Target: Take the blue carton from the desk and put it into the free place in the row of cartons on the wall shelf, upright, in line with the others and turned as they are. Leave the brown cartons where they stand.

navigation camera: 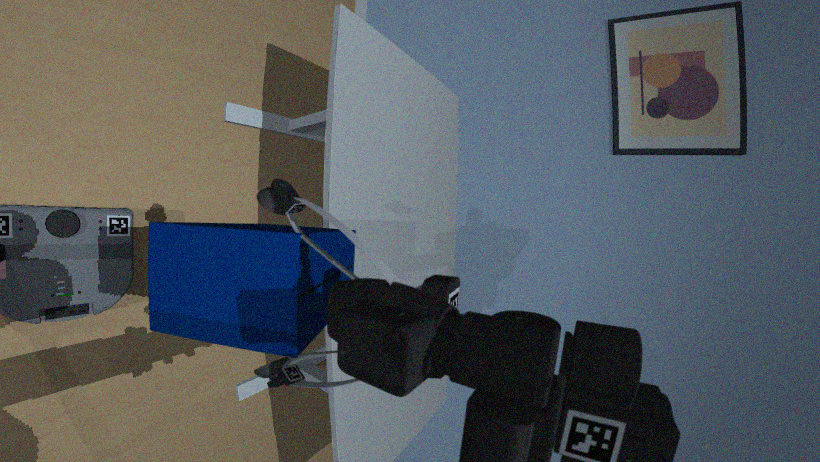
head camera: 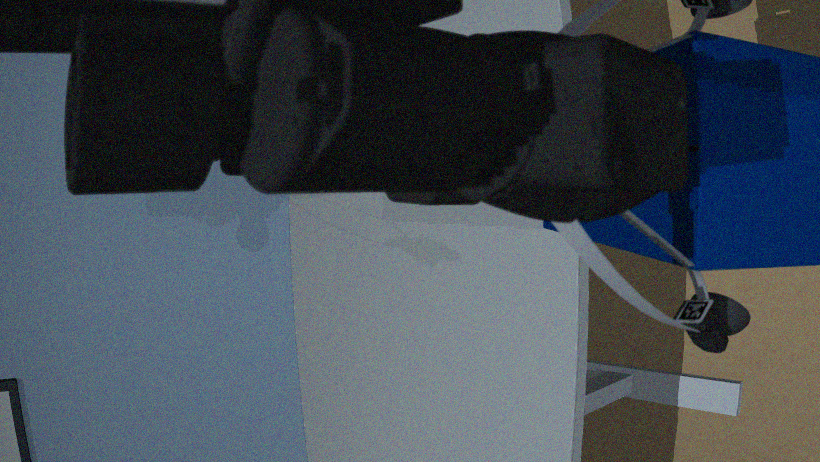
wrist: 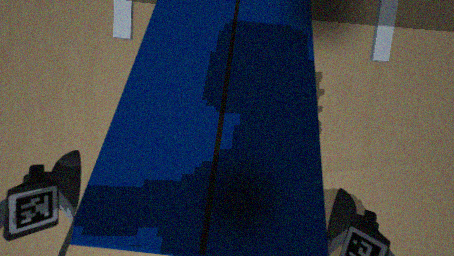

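Seen in the pictures: gripper, fingertip midpoint: (navigation camera: 262, 284) (head camera: 738, 156); robot's base, origin of the base link: (navigation camera: 63, 222).
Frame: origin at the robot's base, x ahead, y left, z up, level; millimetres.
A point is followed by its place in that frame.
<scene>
The blue carton (head camera: 757, 223) @(x 16, y -149, z 989 mm) (navigation camera: 212, 264) @(x 3, y -122, z 945 mm) (wrist: 160, 100) is off the desk, in the air in front of the desk's long edge and above the floor. A dark stripe runs along its face in the wrist view. My gripper (head camera: 717, 163) @(x -21, y -173, z 955 mm) (navigation camera: 277, 284) @(x -21, y -173, z 955 mm) (wrist: 209, 190) @(x -21, y -173, z 955 mm) is shut on the carton, with one finger at each side of it; the fingertips' contact is partly hidden. The black wrist covers part of the carton in the head view. The white desk (head camera: 430, 355) @(x 251, y -759, z 721 mm) (navigation camera: 390, 143) @(x 282, y -709, z 720 mm) lies behind the carton. The wall shelf and the brown cartons do not show in these views.
The robot's grey base (navigation camera: 86, 252) @(x -76, y -50, z 160 mm) is on the wooden floor (navigation camera: 172, 114) @(x 404, y -299, z 1 mm), near the carton in the navigation view. A desk foot (head camera: 708, 394) (navigation camera: 243, 113) (wrist: 382, 45) sticks out over the floor. A framed picture (navigation camera: 682, 86) @(x 594, y -1224, z 1611 mm) hangs on the blue wall (head camera: 143, 315) @(x 242, y -1263, z 1067 mm) (navigation camera: 545, 200) @(x 163, y -1267, z 1109 mm).
</scene>
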